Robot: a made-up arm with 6 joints.
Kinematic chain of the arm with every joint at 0, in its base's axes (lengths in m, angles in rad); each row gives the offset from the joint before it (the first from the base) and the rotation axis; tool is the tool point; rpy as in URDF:
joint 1: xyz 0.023 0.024 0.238 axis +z
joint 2: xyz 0.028 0.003 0 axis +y
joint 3: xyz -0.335 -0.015 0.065 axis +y
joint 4: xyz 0.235 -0.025 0.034 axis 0.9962 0 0.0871
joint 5: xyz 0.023 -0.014 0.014 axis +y
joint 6: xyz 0.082 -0.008 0.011 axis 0.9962 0 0.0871
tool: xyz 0.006 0.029 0.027 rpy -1.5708 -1.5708 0
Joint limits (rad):
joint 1: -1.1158..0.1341
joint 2: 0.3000..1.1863
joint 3: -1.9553..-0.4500
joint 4: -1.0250..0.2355
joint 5: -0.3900..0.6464
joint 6: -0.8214..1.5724
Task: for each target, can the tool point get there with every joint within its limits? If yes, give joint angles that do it. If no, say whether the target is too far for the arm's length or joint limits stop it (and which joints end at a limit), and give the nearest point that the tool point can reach.
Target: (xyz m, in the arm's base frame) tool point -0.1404 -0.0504 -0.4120
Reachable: no: joint limits stop it (at a limit: joint 1, joint 2, joint 3, joint 5, joint 6) | nearest point 0.0745 -0.1843 0.3458 | short by 0.799 m
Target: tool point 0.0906 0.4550 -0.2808
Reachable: no: joint limits stop it (at a limit: joint 1, joint 2, joint 3, joint 4, joint 5, joint 6) | nearest point 0.2369 0.0422 0.3519 | short by 0.769 m
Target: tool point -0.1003 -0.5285 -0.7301
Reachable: no: too far | nearest point 0.0546 -0.2230 0.3480 | short by 1.131 m
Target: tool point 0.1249 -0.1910 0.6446
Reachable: yes | joints -0.9861 0.9598 -0.9127 -0.6305 -0.0509 1.2291
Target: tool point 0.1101 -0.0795 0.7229
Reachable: yes | joints -0.6556 0.7958 -1.2977 -0.7693 0.3845 -0.2327
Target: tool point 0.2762 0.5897 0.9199
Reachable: no: too far | nearest point -0.0840 0.3133 0.7756 | short by 0.476 m
